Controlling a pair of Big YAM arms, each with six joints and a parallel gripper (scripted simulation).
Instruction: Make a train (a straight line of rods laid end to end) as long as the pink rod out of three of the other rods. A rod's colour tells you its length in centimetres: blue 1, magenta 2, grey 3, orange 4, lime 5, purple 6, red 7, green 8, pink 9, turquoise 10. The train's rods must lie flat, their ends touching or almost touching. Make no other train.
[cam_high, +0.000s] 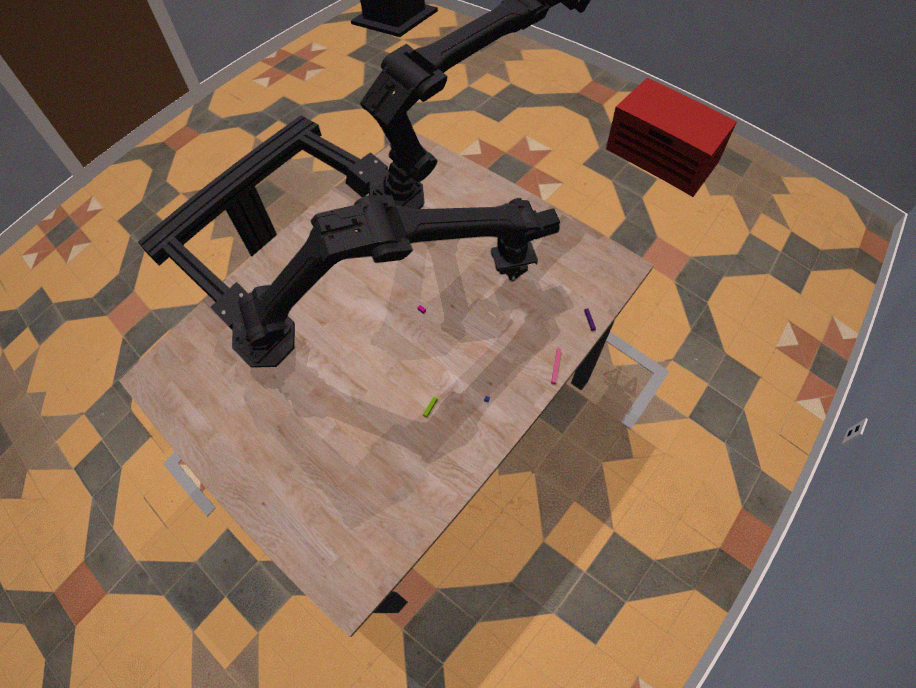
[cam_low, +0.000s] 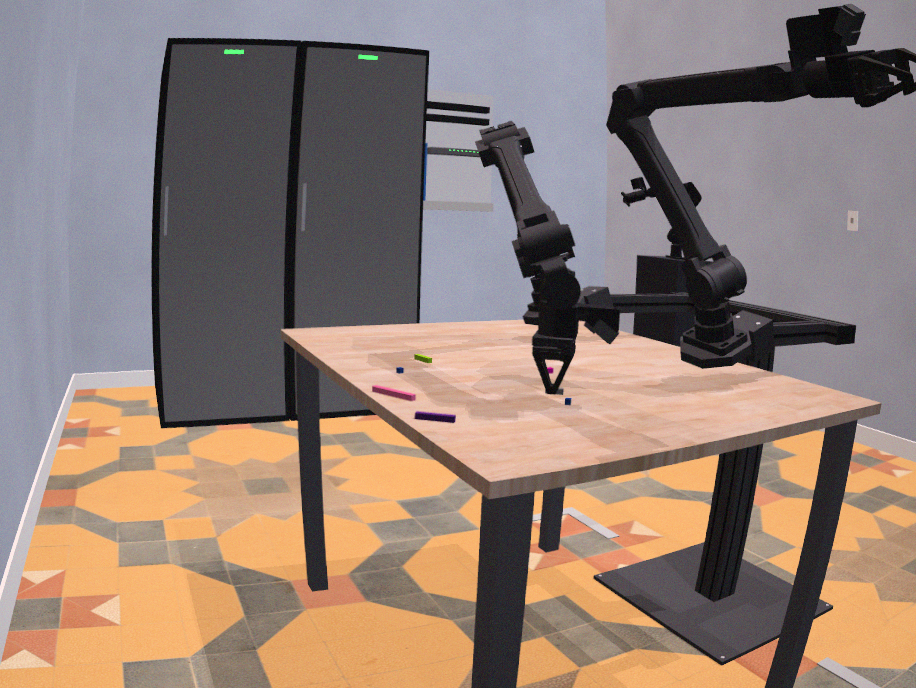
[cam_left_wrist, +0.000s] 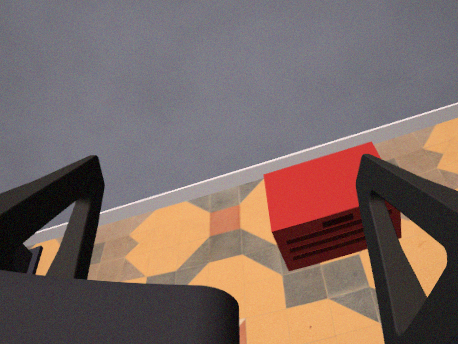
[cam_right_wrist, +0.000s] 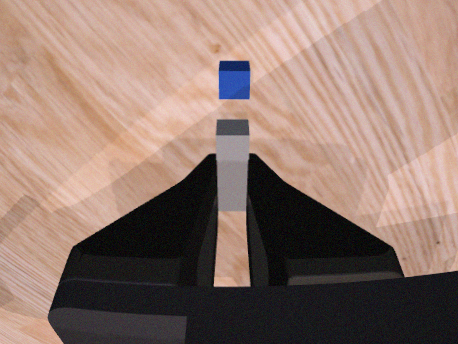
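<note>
Right now the grey rod is right at my right hand. From my right hand the other things lie so: lime rod (400 mm to the right, 20 mm below, 20 mm ahead).
</note>
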